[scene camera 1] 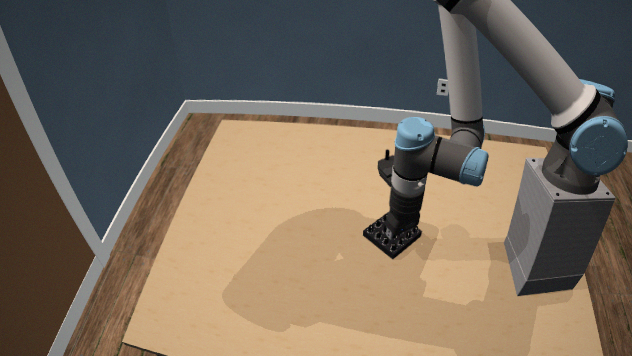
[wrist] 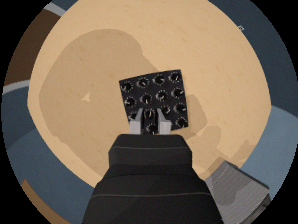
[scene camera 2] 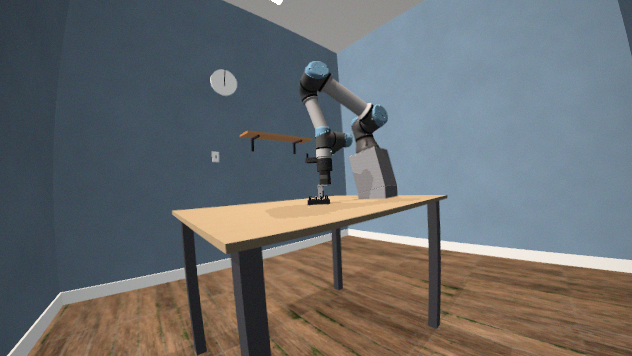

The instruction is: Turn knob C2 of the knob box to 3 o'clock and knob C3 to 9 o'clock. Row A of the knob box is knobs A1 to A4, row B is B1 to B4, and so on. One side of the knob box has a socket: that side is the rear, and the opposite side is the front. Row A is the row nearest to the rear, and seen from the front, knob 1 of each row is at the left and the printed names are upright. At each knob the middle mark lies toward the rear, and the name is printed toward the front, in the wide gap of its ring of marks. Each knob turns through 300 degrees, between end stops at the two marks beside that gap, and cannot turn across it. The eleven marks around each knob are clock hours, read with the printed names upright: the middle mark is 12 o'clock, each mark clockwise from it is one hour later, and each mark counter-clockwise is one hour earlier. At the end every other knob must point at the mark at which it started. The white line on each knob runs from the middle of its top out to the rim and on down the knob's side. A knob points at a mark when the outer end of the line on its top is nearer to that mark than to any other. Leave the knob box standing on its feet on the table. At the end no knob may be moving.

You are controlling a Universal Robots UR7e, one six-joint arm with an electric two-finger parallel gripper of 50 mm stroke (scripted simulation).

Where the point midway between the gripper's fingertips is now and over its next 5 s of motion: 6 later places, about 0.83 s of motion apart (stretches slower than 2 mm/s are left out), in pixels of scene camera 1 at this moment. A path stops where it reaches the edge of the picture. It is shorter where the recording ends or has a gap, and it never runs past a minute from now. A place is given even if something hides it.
My gripper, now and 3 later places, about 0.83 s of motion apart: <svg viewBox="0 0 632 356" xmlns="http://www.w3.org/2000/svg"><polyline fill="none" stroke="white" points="393,234 394,226 395,221 398,199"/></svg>
